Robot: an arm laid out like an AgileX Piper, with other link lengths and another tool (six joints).
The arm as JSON. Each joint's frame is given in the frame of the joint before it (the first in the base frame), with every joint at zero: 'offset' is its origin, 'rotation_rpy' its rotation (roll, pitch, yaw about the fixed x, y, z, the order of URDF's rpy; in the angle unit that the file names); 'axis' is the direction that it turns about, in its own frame. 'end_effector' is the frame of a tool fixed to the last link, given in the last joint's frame.
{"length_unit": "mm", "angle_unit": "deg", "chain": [
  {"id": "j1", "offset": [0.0, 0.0, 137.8], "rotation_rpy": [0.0, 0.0, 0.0], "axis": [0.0, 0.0, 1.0]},
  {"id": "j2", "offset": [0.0, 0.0, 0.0], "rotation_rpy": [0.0, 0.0, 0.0], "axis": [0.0, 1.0, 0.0]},
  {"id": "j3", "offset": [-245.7, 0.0, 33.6], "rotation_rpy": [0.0, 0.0, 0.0], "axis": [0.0, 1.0, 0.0]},
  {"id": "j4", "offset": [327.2, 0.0, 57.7], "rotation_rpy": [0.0, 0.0, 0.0], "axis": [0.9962, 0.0, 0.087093]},
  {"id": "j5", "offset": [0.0, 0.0, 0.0], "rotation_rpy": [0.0, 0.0, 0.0], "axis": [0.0, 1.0, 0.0]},
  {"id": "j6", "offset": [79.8, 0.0, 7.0], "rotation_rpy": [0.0, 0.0, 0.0], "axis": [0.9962, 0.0, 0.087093]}
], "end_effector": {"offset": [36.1, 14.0, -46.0], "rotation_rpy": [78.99, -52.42, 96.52]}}
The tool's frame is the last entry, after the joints.
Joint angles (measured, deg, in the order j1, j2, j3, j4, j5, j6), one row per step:
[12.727 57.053 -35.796 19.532 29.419 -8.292]
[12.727 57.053 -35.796 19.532 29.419 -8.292]
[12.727 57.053 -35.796 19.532 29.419 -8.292]
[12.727 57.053 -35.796 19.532 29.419 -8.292]
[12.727 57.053 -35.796 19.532 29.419 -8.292]
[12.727 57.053 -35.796 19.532 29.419 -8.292]
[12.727 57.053 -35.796 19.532 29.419 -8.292]
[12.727 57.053 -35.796 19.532 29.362 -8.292]
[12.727 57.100 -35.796 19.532 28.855 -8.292]
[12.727 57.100 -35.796 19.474 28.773 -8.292]
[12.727 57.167 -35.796 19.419 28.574 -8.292]
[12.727 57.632 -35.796 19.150 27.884 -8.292]
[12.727 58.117 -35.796 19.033 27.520 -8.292]
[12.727 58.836 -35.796 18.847 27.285 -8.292]
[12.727 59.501 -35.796 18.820 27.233 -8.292]
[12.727 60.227 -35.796 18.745 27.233 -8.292]
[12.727 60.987 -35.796 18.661 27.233 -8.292]
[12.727 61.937 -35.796 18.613 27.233 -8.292]
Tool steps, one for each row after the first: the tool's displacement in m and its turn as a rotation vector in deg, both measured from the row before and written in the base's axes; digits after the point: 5 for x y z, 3 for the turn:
[0.00000 0.00000 0.00000 0.000 0.000 0.000]
[0.00000 0.00000 0.00000 0.000 0.000 0.000]
[0.00000 0.00000 0.00000 0.000 0.000 0.000]
[0.00000 0.00000 0.00000 0.000 0.000 0.000]
[0.00000 0.00000 0.00000 0.000 0.000 0.000]
[0.00000 0.00000 0.00000 0.000 0.000 0.000]
[0.00012 0.00000 0.00004 0.007 -0.054 -0.018]
[0.00107 0.00002 0.00012 0.049 -0.431 -0.163]
[0.00018 -0.00009 0.00002 -0.045 -0.089 -0.010]
[0.00047 -0.00007 -0.00021 -0.043 -0.133 -0.048]
[0.00184 -0.00032 -0.00186 -0.274 -0.253 -0.141]
[0.00116 -0.00009 -0.00210 -0.174 0.105 -0.079]
[0.00107 -0.00016 -0.00334 -0.305 0.440 -0.016]
[0.00060 0.00007 -0.00312 -0.166 0.594 -0.007]
[0.00050 -0.00001 -0.00348 -0.229 0.693 0.025]
[0.00048 -0.00003 -0.00366 -0.245 0.724 0.028]
[0.00052 0.00004 -0.00454 -0.253 0.917 0.017]

